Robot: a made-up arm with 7 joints.
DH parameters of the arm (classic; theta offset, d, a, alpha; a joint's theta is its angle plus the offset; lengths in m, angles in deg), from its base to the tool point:
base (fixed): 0 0.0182 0.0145 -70
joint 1: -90 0.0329 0.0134 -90
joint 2: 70 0.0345 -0.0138 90
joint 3: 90 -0.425 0.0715 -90
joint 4: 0 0 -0.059 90
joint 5: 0 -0.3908 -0.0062 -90
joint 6: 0 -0.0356 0.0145 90
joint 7: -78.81 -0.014 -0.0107 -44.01
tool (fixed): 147.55 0.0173 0 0
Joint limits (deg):
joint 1: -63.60..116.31
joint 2: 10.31..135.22
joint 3: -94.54..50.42
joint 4: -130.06..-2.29
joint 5: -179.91..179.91
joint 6: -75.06..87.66
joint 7: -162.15..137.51
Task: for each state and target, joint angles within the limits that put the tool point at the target. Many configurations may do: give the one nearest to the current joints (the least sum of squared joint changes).
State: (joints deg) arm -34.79 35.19 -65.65 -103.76 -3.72 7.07 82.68
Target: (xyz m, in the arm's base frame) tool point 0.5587 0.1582 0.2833
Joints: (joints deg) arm -62.09 79.23 -30.02 -105.20 -3.70 6.80 81.74
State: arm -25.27 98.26 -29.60 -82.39 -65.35 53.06 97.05
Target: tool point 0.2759 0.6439 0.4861
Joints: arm -37.02 122.27 -27.53 -56.04 -65.86 53.10 98.01
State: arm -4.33 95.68 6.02 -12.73 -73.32 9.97 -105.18
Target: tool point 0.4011 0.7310 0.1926
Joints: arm -6.64 98.45 4.19 -54.96 -66.28 -0.89 -102.15
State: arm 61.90 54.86 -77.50 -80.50 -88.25 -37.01 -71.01
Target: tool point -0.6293 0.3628 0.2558
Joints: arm 97.52 76.12 -94.54 -60.94 -87.43 -34.86 -71.98
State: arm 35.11 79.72 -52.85 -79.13 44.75 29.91 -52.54
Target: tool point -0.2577 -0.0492 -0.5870
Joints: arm 44.04 35.28 -69.50 -81.98 43.35 32.59 -53.01
